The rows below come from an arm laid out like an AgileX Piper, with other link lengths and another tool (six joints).
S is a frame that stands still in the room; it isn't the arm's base.
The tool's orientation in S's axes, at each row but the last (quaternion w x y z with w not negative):
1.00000 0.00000 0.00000 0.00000
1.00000 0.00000 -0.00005 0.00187
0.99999 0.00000 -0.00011 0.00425
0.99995 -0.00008 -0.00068 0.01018
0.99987 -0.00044 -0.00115 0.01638
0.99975 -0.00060 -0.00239 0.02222
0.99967 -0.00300 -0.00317 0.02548
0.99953 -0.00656 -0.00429 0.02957
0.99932 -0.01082 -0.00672 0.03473
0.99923 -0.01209 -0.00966 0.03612
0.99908 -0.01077 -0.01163 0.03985
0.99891 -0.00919 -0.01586 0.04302
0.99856 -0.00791 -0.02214 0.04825
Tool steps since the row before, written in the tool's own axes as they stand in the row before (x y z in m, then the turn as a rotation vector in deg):
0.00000 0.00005 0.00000 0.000 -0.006 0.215
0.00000 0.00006 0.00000 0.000 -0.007 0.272
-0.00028 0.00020 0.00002 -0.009 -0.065 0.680
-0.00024 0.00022 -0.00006 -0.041 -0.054 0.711
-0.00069 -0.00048 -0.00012 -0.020 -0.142 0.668
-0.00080 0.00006 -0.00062 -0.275 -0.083 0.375
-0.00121 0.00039 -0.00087 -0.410 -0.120 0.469
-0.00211 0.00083 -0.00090 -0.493 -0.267 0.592
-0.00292 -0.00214 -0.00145 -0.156 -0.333 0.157
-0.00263 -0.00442 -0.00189 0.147 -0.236 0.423
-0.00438 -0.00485 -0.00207 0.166 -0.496 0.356
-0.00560 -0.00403 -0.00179 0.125 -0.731 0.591
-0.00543 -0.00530 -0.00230 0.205 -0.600 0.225
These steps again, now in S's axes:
0.00000 0.00005 0.00000 0.000 -0.006 0.215
0.00000 0.00006 0.00000 0.000 -0.007 0.272
-0.00028 0.00020 0.00002 -0.009 -0.065 0.680
-0.00024 0.00022 -0.00006 -0.041 -0.055 0.711
-0.00067 -0.00050 -0.00012 -0.017 -0.142 0.668
-0.00080 0.00002 -0.00062 -0.273 -0.095 0.374
-0.00122 0.00032 -0.00088 -0.406 -0.138 0.467
-0.00215 0.00069 -0.00093 -0.482 -0.288 0.591
-0.00274 -0.00237 -0.00144 -0.135 -0.340 0.162
-0.00227 -0.00464 -0.00183 0.155 -0.215 0.431
-0.00393 -0.00523 -0.00206 0.196 -0.474 0.371
-0.00517 -0.00453 -0.00188 0.168 -0.707 0.609
-0.00479 -0.00583 -0.00244 0.251 -0.574 0.244

